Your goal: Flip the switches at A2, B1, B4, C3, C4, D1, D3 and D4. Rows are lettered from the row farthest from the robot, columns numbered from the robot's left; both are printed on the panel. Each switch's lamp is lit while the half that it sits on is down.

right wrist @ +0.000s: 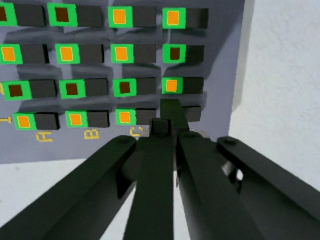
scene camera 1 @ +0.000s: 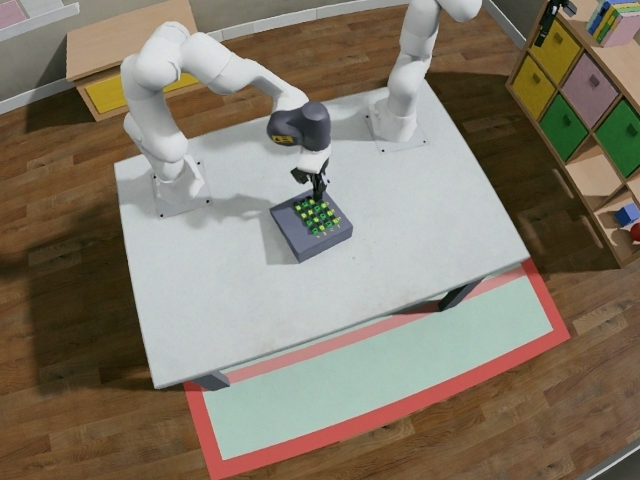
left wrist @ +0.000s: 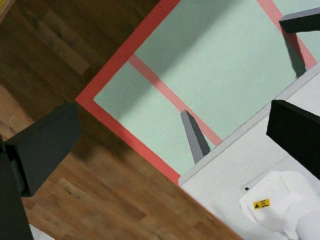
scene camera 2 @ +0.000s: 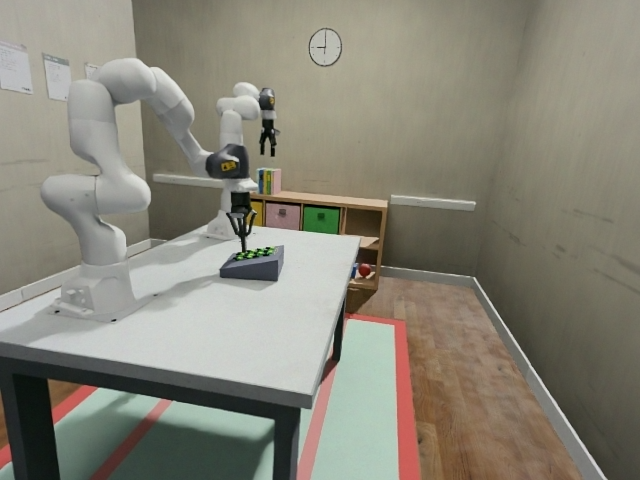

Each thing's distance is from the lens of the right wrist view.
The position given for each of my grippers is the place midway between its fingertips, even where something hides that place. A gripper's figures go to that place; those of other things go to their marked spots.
my right gripper (right wrist: 169, 114): 0.17 m
A2 switch (right wrist: 24, 89): 0.18 m
B3 switch (right wrist: 66, 53): 0.17 m
